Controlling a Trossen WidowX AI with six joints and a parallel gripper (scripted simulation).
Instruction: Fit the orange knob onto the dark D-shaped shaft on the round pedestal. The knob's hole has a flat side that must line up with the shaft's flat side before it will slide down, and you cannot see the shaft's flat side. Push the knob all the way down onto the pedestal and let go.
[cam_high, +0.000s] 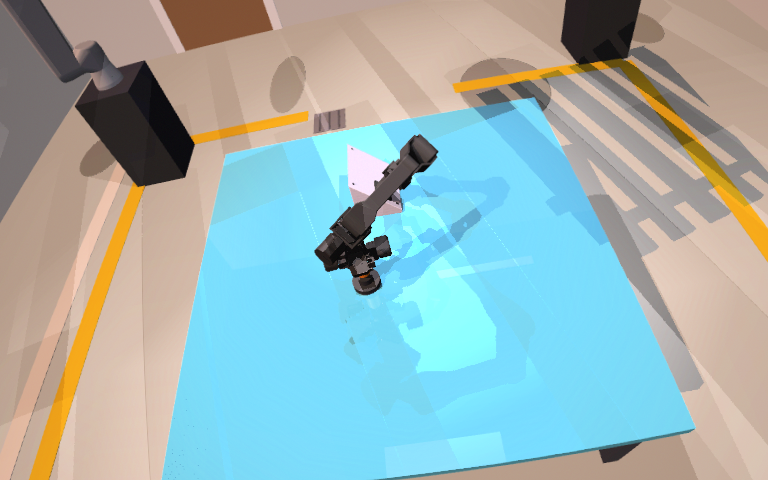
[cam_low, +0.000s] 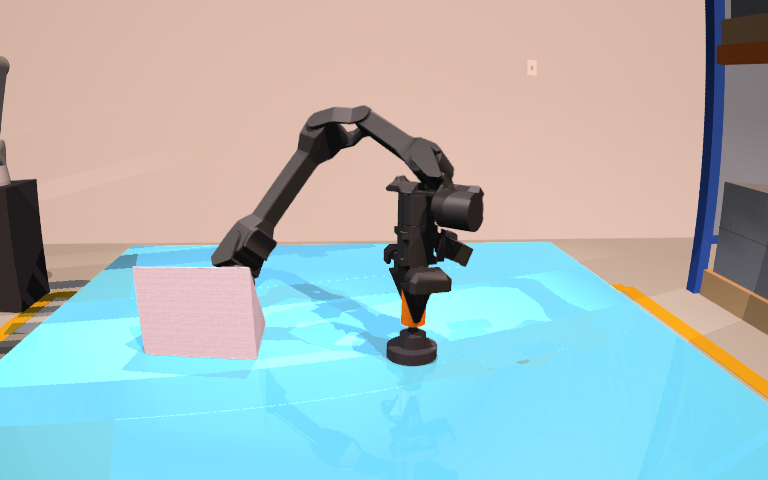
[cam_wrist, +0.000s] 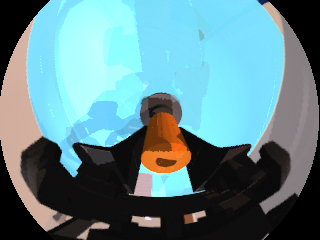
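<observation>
Right now my gripper tip is 20 mm below the orange knob. Also, from my gripper tip: dark round pedestal (40 mm below).
</observation>
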